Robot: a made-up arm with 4 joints. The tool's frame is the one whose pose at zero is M. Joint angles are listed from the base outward.
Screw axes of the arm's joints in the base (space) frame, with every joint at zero. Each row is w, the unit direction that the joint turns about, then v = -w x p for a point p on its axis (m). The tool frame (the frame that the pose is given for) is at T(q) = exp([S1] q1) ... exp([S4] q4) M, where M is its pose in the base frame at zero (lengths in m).
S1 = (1, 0, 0, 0, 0.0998, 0)
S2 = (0, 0, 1, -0.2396, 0.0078, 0)
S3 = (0, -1, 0, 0.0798, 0, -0.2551)
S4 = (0, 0, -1, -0.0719, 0.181, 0)
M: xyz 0.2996 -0.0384 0.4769 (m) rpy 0 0 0 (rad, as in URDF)
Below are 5 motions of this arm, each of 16 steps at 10 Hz.
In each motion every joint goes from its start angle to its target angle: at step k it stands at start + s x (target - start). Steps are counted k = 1, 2, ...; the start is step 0. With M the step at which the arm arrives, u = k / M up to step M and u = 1 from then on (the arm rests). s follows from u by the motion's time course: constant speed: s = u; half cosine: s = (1 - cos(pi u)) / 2; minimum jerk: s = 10 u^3 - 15 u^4 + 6 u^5.
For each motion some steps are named. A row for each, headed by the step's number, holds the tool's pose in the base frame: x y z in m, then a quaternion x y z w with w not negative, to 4 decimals.
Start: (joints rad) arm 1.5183 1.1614 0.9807 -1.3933
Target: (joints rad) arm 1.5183 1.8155 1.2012 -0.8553
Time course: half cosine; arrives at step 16
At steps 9, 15, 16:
9: -0.3717 -0.2420 -0.1788 0.2407 -0.9371 0.2426 0.0712
15: -0.3101 -0.2254 -0.2797 -0.3198 0.9166 -0.2368 0.0374
16: -0.3083 -0.2249 -0.2819 -0.3218 0.9158 -0.2370 0.0401

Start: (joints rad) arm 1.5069 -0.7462 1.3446 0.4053
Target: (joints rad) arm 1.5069 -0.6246 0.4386 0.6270
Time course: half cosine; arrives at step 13
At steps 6, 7, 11, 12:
6: 0.0368 -0.1975 0.0406 0.4719 0.0119 -0.6757 0.5662
7: 0.0511 -0.2306 0.0282 0.4926 0.0593 -0.6556 0.5692
11: 0.1147 -0.3194 -0.0197 0.5375 0.2101 -0.5789 0.5761
12: 0.1235 -0.3275 -0.0256 0.5405 0.2268 -0.5692 0.5766

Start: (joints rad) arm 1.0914 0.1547 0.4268 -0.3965
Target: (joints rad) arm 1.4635 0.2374 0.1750 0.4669
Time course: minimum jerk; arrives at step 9
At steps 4, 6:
4: 0.1333 -0.3524 0.2198 0.5776 -0.2012 0.0025 0.7912
6: 0.1318 -0.3683 0.1365 0.6560 -0.0639 -0.0954 0.7460

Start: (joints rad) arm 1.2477 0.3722 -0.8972 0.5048
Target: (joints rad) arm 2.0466 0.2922 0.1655 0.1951
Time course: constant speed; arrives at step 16
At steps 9, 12, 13, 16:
9: 0.2999 -0.3613 0.0972 0.7101 0.0946 0.1048 0.6898
12: 0.2368 -0.3658 0.0185 0.7878 0.0131 0.0502 0.6137
13: 0.2151 -0.3613 -0.0068 0.8094 -0.0125 0.0289 0.5865
16: 0.1491 -0.3316 -0.0757 0.8603 -0.0831 -0.0433 0.5011

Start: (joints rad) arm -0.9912 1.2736 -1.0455 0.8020
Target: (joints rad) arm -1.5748 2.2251 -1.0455 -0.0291
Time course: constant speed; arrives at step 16
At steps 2, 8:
2: -0.0535 0.3710 -0.1029 -0.7855 0.3654 0.1270 0.4830
8: -0.2770 0.2689 -0.1597 -0.7532 0.5194 0.2933 0.2774

